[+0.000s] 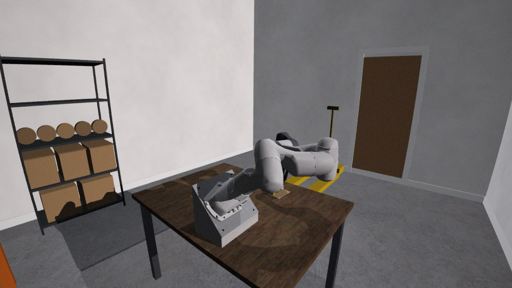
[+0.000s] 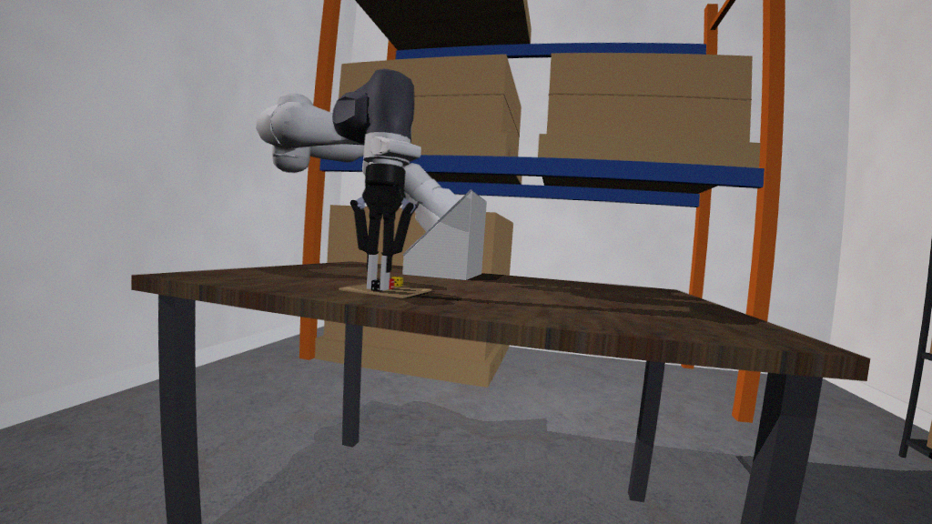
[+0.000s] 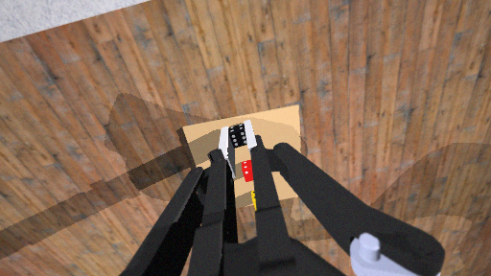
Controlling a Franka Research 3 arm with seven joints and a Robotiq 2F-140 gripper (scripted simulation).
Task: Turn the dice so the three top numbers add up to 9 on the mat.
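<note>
The black die lies 30 mm below my hand. The rest, counted from my hand: yellow die 100 mm behind, 10 mm to the left, 30 mm below; then red die 50 mm behind, 10 mm to the left, 30 mm below; then tan mat 50 mm behind, 10 mm to the left, 40 mm below.
</note>
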